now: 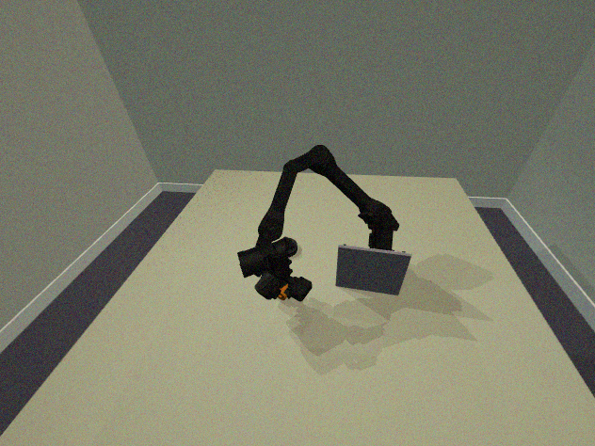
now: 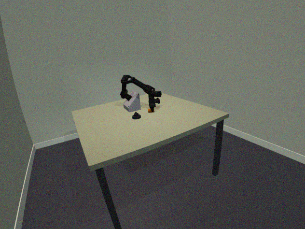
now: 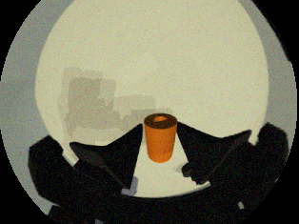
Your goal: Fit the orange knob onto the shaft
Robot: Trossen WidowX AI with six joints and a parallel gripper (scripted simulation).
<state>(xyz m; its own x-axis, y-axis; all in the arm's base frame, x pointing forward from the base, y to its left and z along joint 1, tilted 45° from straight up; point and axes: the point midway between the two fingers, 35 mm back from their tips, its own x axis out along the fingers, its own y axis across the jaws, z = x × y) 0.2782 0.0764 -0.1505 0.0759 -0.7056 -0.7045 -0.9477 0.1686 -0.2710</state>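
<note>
Now: the round pedestal 6 cm ahead of my gripper tip, 19 cm to the right of it and 2 cm above it. Also, from my gripper tip: orange knob: 1 cm to the right, 1 cm above.
</note>
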